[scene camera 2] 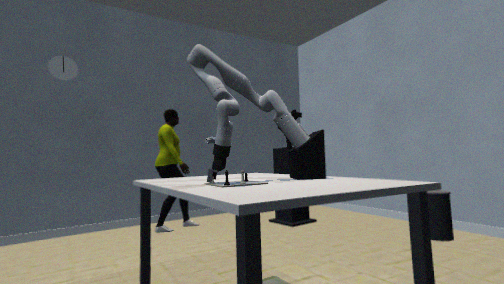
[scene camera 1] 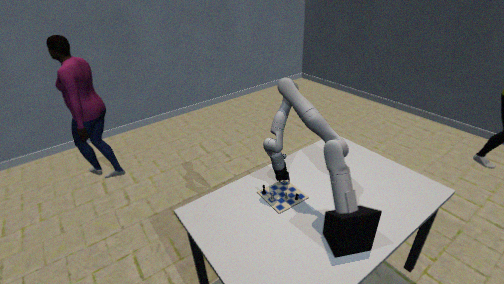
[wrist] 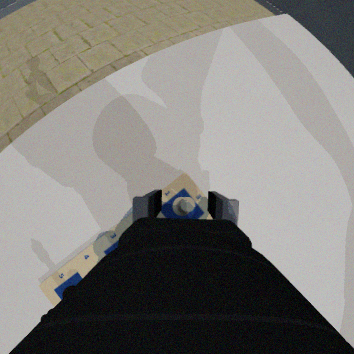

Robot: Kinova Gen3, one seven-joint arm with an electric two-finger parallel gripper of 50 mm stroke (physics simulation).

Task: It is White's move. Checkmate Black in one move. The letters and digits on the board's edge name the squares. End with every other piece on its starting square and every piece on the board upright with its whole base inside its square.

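Note:
The chessboard lies on the table with blue and cream squares. My gripper is open and low over the board's far corner. A pale piece stands between the open fingers, apart from both, on the blue corner square near the digit 1. A tall black piece stands near one edge. A small black piece stands near another corner. Pale pieces stand between them. My gripper body hides most of the board in the wrist view.
The white table carries the board and my arm's black base. A person in pink stands beyond the table. A person in yellow shows behind the table. Arm shadows fall across the table in the wrist view.

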